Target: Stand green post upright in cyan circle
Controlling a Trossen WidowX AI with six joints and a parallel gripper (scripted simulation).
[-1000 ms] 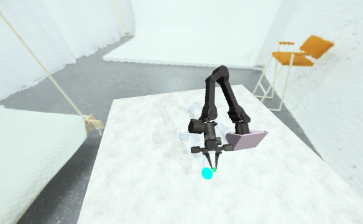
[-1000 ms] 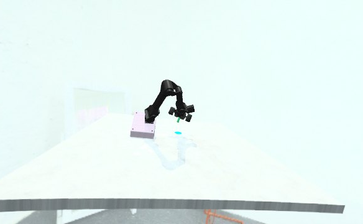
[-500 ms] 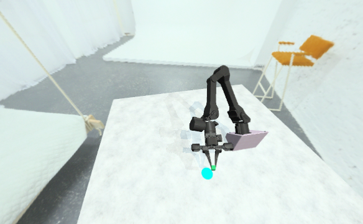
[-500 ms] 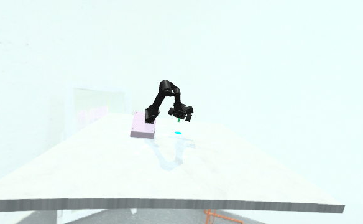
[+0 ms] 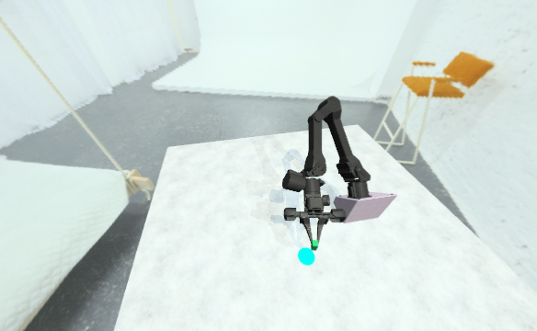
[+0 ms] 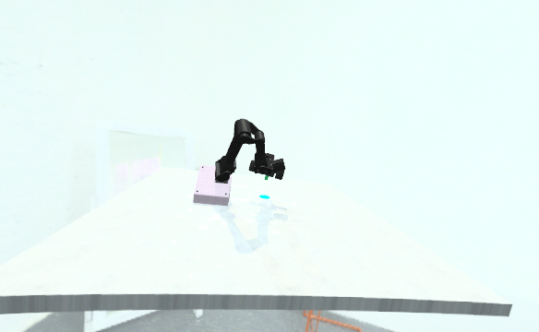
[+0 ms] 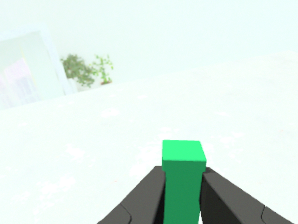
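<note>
The cyan circle lies 2 cm to the right of my gripper tip and 15 cm below it. Round my gripper tip: green post: 2 cm below.
</note>
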